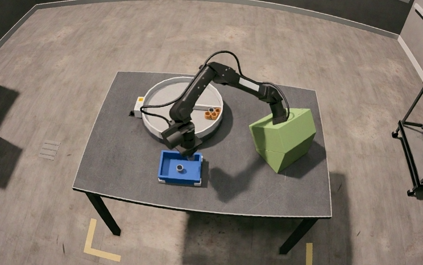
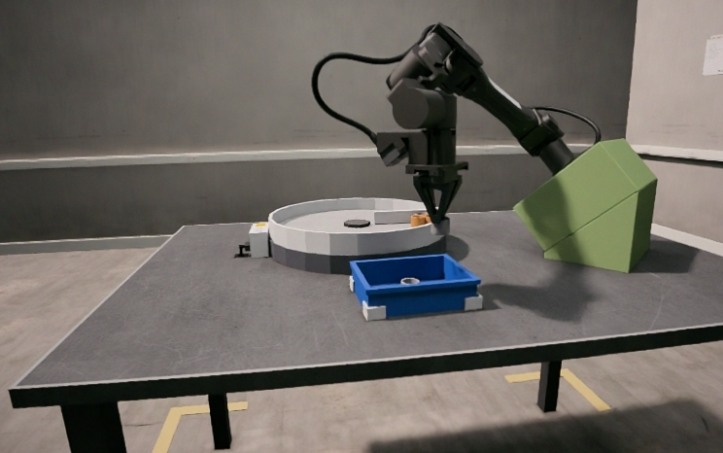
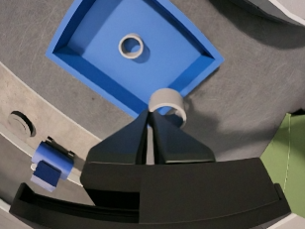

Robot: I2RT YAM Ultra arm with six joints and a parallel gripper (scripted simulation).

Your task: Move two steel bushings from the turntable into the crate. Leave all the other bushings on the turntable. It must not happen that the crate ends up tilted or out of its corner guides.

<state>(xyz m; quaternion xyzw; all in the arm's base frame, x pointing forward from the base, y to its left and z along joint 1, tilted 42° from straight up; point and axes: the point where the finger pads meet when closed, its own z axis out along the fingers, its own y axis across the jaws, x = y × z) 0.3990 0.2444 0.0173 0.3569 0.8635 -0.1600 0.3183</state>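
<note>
Right now my hand is 4 cm short of the blue crate, 1 cm to the left of it and 12 cm above it. Round my hand: round turntable (4 cm ahead, 36 cm to the right, 9 cm below).
</note>
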